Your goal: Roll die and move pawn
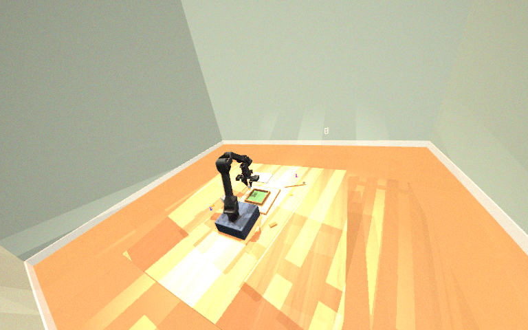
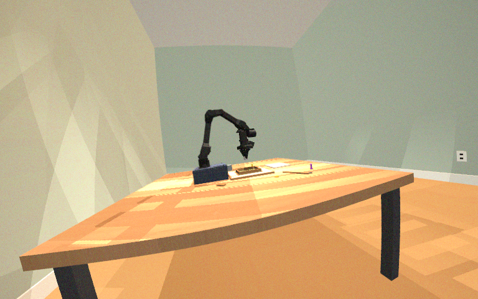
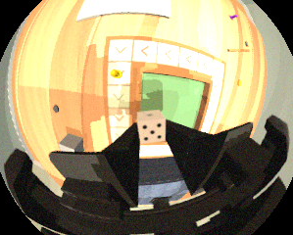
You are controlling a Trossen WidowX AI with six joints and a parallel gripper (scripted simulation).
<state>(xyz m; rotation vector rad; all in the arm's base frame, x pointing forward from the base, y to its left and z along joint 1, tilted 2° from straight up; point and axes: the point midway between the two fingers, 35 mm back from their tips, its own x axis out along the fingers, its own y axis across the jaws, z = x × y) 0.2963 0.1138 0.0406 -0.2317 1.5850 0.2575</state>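
Right now my gripper tip is 5 cm short of the yellow pawn, 6 cm to the right of it and 7 cm above it. Also, from my gripper tip: white die: right at my gripper tip; green dice tray: 6 cm to the right, 10 cm below; white sheet: 26 cm ahead, 11 cm to the left, 10 cm below.
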